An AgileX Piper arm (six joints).
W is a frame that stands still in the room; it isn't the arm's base.
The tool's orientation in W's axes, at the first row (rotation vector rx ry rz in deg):
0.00 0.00 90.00
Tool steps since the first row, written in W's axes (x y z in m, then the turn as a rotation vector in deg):
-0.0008 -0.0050 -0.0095 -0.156 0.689 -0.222
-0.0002 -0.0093 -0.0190 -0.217 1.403 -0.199
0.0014 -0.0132 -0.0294 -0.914 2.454 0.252
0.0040 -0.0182 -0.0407 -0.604 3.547 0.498
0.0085 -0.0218 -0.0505 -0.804 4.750 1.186
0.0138 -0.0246 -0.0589 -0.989 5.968 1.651
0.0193 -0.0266 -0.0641 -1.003 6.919 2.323
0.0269 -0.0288 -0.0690 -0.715 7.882 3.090
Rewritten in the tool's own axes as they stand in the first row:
-0.0050 0.0008 -0.0095 0.689 0.156 -0.222
-0.0093 0.0002 -0.0190 1.403 0.217 -0.199
-0.0132 -0.0014 -0.0294 2.454 0.914 0.252
-0.0182 -0.0040 -0.0407 3.547 0.604 0.498
-0.0218 -0.0085 -0.0505 4.750 0.804 1.186
-0.0246 -0.0138 -0.0589 5.968 0.989 1.651
-0.0266 -0.0193 -0.0641 6.919 1.003 2.323
-0.0288 -0.0269 -0.0690 7.882 0.715 3.090

